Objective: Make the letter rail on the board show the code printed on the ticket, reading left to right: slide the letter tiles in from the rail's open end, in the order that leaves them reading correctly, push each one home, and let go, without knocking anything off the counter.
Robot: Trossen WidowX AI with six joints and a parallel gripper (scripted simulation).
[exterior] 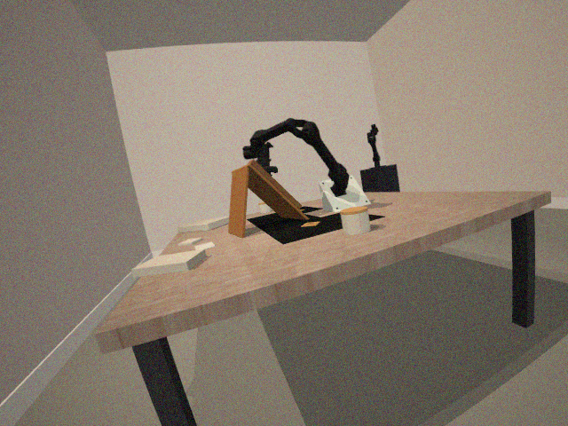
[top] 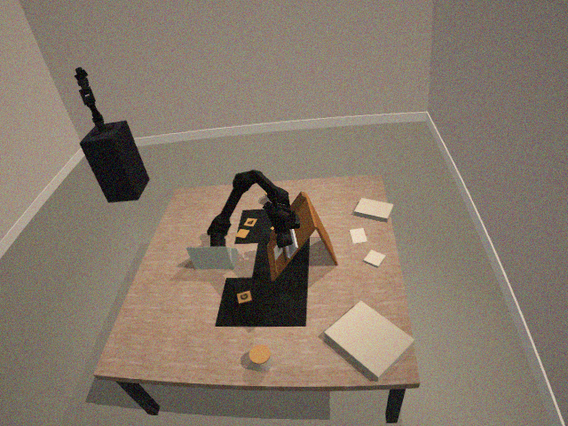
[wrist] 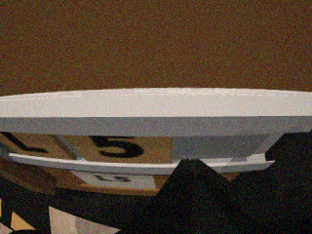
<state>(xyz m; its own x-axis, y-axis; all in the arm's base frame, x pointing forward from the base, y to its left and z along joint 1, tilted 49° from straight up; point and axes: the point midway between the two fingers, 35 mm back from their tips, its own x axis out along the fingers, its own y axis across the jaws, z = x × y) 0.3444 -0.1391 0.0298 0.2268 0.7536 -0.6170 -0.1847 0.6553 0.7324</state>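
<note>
Now: the orange tile 4 cm to the left of my gripper tip and 1 cm below it. From my gripper tip the other things lie so: white ticket: 9 cm below, 6 cm behind, 5 cm to the left; black mat: 16 cm below, 15 cm behind, 6 cm to the left.
</note>
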